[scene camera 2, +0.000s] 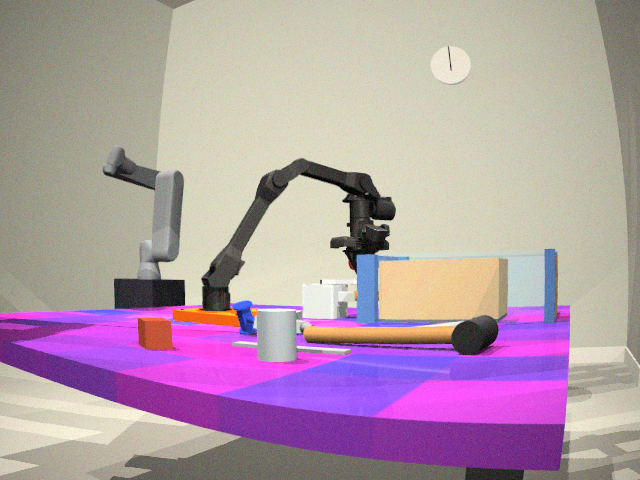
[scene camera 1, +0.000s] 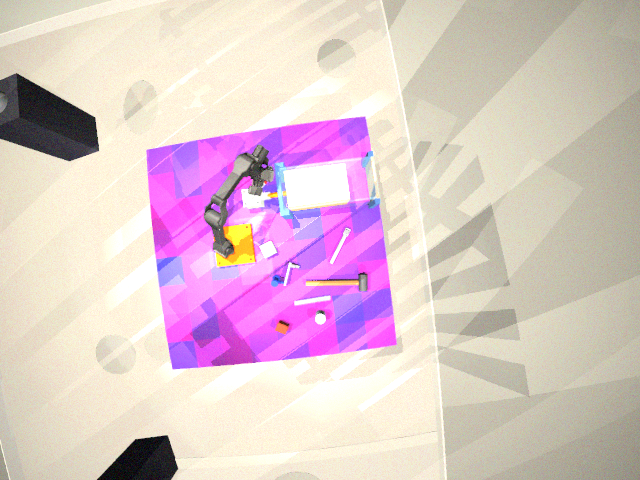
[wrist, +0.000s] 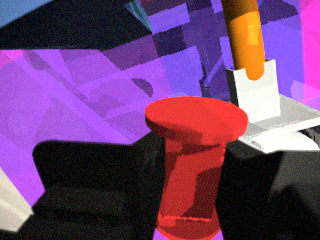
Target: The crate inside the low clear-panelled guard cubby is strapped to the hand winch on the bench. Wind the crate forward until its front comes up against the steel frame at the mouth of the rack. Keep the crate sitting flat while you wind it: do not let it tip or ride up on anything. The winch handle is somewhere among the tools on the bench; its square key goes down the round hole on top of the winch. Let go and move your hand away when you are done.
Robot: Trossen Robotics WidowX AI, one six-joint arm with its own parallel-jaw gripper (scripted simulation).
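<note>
My gripper is visible to me, and the wrist view shows it as well. I can also see a hammer.
</note>
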